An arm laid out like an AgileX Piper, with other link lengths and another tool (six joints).
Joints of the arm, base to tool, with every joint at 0 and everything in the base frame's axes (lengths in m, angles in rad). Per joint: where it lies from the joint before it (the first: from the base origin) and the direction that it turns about. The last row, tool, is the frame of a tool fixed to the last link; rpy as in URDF.
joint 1: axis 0 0 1 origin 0 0 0.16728
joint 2: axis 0 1 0 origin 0 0 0
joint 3: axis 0 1 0 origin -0.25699 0 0.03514
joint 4: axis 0.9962 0 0.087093 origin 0.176 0 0.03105
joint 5: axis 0 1 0 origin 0 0 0
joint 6: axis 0.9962 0 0.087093 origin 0.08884 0 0.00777
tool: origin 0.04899 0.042 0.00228 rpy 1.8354 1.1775 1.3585
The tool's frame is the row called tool.
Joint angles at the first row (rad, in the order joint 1, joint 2, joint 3, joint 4, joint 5, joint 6):
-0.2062, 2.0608, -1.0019, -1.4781, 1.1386, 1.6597
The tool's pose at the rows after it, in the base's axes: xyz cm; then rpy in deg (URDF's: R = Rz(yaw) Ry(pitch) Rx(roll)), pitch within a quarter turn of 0, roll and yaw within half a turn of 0:
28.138 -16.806 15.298 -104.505 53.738 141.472
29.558 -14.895 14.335 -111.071 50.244 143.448
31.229 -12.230 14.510 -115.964 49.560 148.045
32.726 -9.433 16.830 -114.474 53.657 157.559
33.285 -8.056 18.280 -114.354 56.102 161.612
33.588 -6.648 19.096 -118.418 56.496 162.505
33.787 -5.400 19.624 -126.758 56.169 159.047
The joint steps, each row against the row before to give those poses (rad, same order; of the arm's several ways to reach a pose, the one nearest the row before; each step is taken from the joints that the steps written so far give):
0.0000, -0.0001, 0.0001, 0.0121, -0.0033, -0.0550
0.0270, -0.0021, 0.0000, -0.0090, -0.1266, -0.0433
0.0574, -0.0222, -0.0001, -0.0288, -0.0944, -0.0206
0.0900, -0.0600, 0.0001, -0.0699, 0.0000, -0.0004
0.0393, -0.0399, -0.0001, -0.0327, -0.0074, 0.0000
0.0193, -0.0381, 0.0018, -0.0049, -0.0638, -0.0190
0.0000, -0.0345, -0.0004, 0.0194, -0.0982, -0.0121

